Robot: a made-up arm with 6 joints.
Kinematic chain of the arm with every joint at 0, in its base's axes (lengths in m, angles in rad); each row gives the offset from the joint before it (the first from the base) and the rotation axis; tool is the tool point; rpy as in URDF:
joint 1: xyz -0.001 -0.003 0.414 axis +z
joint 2: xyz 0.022 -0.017 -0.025 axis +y
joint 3: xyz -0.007 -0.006 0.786 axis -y
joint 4: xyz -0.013 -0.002 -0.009 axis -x
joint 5: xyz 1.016 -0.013 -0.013 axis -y
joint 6: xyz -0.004 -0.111 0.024 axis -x
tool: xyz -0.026 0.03 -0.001 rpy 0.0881 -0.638 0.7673
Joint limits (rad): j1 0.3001..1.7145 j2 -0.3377..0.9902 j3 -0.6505..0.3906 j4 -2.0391..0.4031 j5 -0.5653..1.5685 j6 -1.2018..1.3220
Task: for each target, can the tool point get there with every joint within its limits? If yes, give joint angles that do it. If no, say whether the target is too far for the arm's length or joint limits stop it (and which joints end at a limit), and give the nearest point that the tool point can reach.
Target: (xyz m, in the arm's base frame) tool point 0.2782 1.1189 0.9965
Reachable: yes | joints 1.4299 0.2137 0.0191 0.0856 -0.2076 -0.4671
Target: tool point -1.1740 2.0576 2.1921
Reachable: no: too far | nearest point -0.2298 1.1144 1.3104 | short by 1.600 m
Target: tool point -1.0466 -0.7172 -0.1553
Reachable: no: joint limits stop it (at a limit: joint 1, joint 2, joint 3, joint 6) | nearest point -0.1371 0.4907 -0.1712 | short by 1.512 m
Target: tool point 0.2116 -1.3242 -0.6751
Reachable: no: joint limits stop it (at a limit: joint 1, joint 2, joint 3, joint 5, joint 6) | nearest point 0.5484 0.0272 -0.1748 | short by 1.480 m
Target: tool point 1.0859 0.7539 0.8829
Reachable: yes | joints 0.6888 0.4501 0.3043 -1.0075 -0.2473 -0.6240
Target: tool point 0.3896 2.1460 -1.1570
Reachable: no: too far | nearest point 0.2300 1.2678 0.0164 | short by 1.474 m
